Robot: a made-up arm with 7 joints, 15 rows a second.
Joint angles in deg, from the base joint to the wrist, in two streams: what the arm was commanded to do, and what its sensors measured. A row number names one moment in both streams.
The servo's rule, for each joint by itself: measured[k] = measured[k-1] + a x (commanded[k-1-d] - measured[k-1]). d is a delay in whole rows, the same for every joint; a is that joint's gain. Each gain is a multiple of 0.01, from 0.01 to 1. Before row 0 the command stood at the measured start. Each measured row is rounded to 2 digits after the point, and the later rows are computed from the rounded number. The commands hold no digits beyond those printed.
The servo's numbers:
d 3
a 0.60 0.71 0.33 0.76 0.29 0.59 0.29
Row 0, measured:
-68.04 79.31 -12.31 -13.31 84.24 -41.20 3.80
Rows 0 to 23, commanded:
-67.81 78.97 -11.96 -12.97 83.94 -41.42 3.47
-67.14 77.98 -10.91 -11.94 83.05 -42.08 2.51
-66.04 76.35 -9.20 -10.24 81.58 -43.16 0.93
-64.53 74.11 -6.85 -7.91 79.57 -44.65 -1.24
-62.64 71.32 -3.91 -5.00 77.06 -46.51 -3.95
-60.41 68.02 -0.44 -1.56 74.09 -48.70 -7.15
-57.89 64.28 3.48 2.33 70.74 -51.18 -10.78
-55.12 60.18 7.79 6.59 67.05 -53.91 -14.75
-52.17 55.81 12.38 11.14 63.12 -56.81 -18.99
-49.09 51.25 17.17 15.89 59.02 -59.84 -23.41
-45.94 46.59 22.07 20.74 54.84 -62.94 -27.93
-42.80 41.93 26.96 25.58 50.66 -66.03 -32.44
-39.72 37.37 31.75 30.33 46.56 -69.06 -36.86
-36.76 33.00 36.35 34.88 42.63 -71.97 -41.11
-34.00 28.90 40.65 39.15 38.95 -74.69 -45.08
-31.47 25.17 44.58 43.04 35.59 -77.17 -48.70
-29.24 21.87 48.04 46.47 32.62 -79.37 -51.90
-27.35 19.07 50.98 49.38 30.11 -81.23 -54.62
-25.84 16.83 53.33 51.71 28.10 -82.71 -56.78
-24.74 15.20 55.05 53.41 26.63 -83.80 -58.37
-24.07 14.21 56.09 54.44 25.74 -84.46 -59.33
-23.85 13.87 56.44 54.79 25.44 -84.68 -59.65
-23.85 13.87 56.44 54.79 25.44 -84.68 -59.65
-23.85 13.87 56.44 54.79 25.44 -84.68 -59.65
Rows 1 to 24, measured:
-68.04 79.31 -12.31 -13.31 84.24 -41.20 3.80
-68.04 79.31 -12.31 -13.31 84.24 -41.20 3.80
-68.04 79.31 -12.31 -13.31 84.24 -41.20 3.80
-67.90 79.07 -12.19 -13.05 84.15 -41.33 3.70
-67.44 78.30 -11.77 -12.21 83.83 -41.77 3.35
-66.60 76.92 -10.92 -10.71 83.18 -42.59 2.65
-65.36 74.92 -9.58 -8.58 82.13 -43.81 1.52
-63.73 72.36 -7.71 -5.86 80.66 -45.40 -0.07
-61.74 69.28 -5.31 -2.59 78.75 -47.35 -2.12
-59.43 65.73 -2.41 1.15 76.43 -49.61 -4.63
-56.84 61.79 0.96 5.28 73.71 -52.15 -7.56
-54.04 57.54 4.73 9.73 70.64 -54.90 -10.87
-51.07 53.07 8.84 14.41 67.27 -57.81 -14.51
-47.99 48.47 13.21 19.22 63.67 -60.84 -18.40
-44.88 43.83 17.75 24.05 59.90 -63.90 -22.47
-41.78 39.24 22.37 28.82 56.03 -66.94 -26.64
-38.77 34.81 26.98 33.43 52.14 -69.91 -30.84
-35.91 30.61 31.49 37.78 48.31 -72.73 -34.97
-33.25 26.75 35.81 41.78 44.62 -75.35 -38.95
-30.84 23.29 39.85 45.34 41.14 -77.72 -42.71
-28.75 20.29 43.52 48.41 37.94 -79.79 -46.16
-27.00 17.83 46.76 50.92 35.09 -81.51 -49.24
-25.64 15.96 49.50 52.81 32.64 -82.86 -51.89
-24.70 14.72 51.67 54.05 30.64 -83.80 -54.05

